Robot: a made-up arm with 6 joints.
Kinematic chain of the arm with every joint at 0, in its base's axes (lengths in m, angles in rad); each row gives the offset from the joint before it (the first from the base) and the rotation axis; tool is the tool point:
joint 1: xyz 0 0 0.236 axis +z
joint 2: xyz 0 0 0 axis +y
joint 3: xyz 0 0 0.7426 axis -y
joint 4: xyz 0 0 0 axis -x
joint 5: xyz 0.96 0 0 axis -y
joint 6: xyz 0 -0.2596 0 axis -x
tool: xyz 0 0 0
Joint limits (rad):
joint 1: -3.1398..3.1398
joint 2: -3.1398..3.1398
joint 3: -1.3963..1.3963
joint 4: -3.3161..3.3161
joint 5: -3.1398..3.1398
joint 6: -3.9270..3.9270
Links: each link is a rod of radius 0.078 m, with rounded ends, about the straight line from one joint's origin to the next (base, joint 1, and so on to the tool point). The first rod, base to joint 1, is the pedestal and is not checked.
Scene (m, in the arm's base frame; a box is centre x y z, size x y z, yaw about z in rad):
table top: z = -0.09
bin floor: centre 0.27 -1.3 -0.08 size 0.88 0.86 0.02 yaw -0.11
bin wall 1: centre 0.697 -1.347 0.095 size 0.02 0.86 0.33 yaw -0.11
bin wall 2: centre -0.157 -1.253 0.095 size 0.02 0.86 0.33 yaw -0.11
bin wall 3: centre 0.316 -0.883 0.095 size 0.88 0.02 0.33 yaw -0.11
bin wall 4: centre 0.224 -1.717 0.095 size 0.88 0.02 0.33 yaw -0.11
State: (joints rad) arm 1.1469 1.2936 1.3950 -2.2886 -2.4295 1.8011
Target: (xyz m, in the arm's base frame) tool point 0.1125 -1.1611 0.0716
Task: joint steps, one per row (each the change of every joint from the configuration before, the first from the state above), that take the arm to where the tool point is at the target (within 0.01 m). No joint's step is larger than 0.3 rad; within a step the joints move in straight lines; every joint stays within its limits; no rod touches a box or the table.
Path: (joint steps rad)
1: -0.2575 -0.1343 0.0003 0.0479 -0.0283 -0.0090
2: -0.2575 -0.1343 0.0002 0.0478 -0.0283 -0.0090
3: -0.2576 -0.1343 0.0003 0.0479 -0.0282 -0.0090
4: -0.2575 -0.1343 0.0002 0.0479 -0.0283 -0.0090
5: -0.2575 -0.1344 0.0003 0.0479 -0.0283 -0.0090
6: -0.2712 0.0185 -0.2474 0.0753 0.0283 0.0090
7: -0.2713 0.0185 -0.2474 0.0752 0.0283 0.0090
8: -0.2712 0.0184 -0.2474 0.0753 0.0282 0.0090
9: -0.2712 0.0185 -0.2474 0.0753 0.0283 0.0090
10: -0.2713 0.0185 -0.2475 0.0753 0.0283 0.0090

